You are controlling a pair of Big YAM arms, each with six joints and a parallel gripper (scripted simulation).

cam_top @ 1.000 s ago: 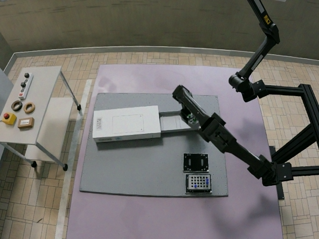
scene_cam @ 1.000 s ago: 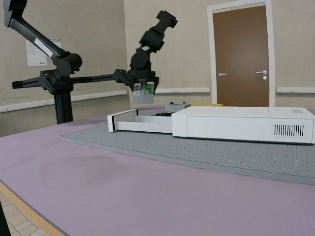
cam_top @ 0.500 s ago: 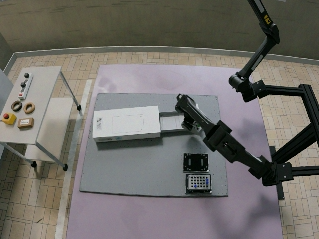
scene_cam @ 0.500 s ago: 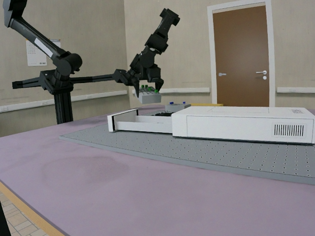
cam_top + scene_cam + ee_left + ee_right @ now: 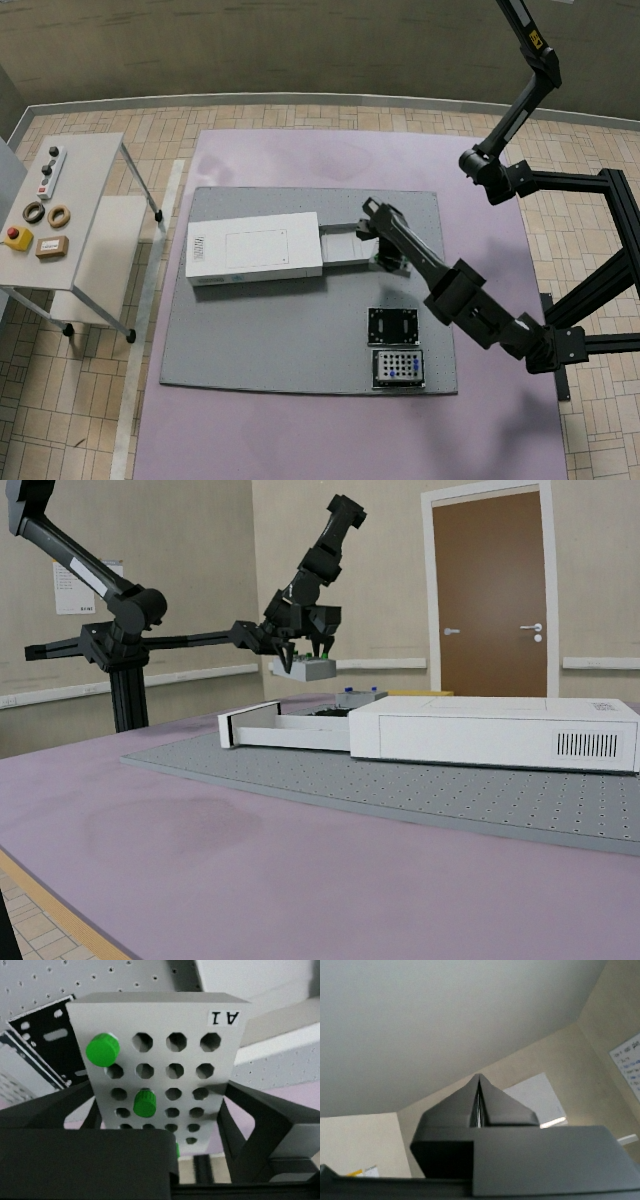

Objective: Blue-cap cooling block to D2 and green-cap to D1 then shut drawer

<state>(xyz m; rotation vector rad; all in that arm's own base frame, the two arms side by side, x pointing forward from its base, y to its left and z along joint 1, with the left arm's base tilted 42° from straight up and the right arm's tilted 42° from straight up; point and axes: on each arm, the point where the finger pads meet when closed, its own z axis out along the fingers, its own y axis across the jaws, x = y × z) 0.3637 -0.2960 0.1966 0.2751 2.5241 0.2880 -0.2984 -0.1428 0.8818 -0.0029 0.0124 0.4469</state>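
Note:
Now: left hand 17 cm to the right of the deck slot D1 and 14 cm above it. Also, from my left hand: white cooler (25 cm ahead, 11 cm to the right, 10 cm below); then deck slot D2 (1 cm behind, 31 cm to the left, 14 cm below).

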